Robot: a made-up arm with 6 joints.
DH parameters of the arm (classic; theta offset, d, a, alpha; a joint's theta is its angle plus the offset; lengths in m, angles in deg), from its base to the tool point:
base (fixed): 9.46 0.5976 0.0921 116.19
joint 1: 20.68 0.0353 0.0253 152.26
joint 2: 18.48 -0.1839 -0.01 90
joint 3: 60.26 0 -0.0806 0
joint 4: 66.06 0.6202 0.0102 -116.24
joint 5: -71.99 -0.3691 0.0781 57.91
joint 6: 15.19 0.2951 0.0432 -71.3
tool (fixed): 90.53 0.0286 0 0
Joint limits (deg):
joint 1: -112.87..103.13
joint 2: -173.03..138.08
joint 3: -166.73..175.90
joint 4: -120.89..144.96
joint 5: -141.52..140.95
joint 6: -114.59..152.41
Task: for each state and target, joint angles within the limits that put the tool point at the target. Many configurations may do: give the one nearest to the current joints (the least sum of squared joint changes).
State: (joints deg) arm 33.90 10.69 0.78 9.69 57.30 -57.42
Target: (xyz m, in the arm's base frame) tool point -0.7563 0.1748 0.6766
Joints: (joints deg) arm 51.45 -27.11 10.48 16.39 99.38 -45.08
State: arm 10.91 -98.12 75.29 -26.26 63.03 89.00
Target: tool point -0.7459 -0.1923 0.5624
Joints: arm -5.88 -91.35 71.81 -33.18 96.95 78.55
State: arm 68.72 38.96 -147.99 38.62 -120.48 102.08
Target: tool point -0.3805 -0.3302 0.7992
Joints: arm 82.08 11.16 -138.15 45.81 -124.52 98.27
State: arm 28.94 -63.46 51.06 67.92 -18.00 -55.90
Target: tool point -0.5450 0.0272 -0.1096
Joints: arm 26.19 -111.83 56.10 81.10 23.36 -57.00
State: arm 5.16 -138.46 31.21 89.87 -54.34 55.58
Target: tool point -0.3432 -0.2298 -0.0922
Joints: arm -14.79 -147.68 53.55 121.72 0.44 44.05
